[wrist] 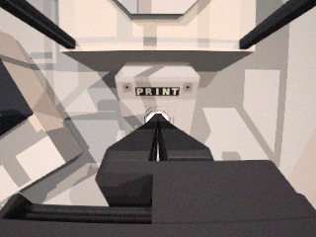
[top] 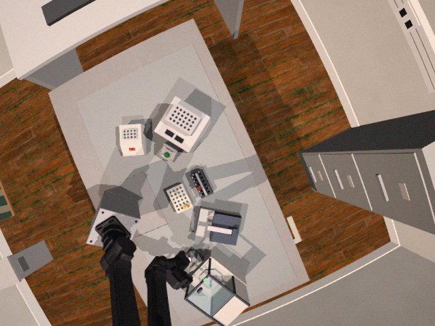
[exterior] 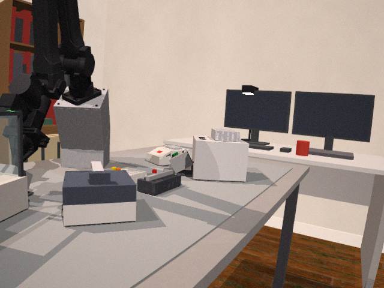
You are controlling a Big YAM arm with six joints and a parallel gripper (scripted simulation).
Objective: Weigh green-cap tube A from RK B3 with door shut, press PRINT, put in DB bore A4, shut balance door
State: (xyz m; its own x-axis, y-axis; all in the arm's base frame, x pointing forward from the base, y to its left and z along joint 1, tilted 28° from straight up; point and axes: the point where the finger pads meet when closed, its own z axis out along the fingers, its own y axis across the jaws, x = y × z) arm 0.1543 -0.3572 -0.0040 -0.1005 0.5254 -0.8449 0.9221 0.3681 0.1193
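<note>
My gripper is now 130 mm below the tinted glass pane, 110 mm to the left of it and 30 mm short of it. Round my hand: spectrophotometer: 220 mm ahead, 60 mm to the left, 10 mm below; white print key: 10 mm below; pale pan: 140 mm to the right, 40 mm ahead.
</note>
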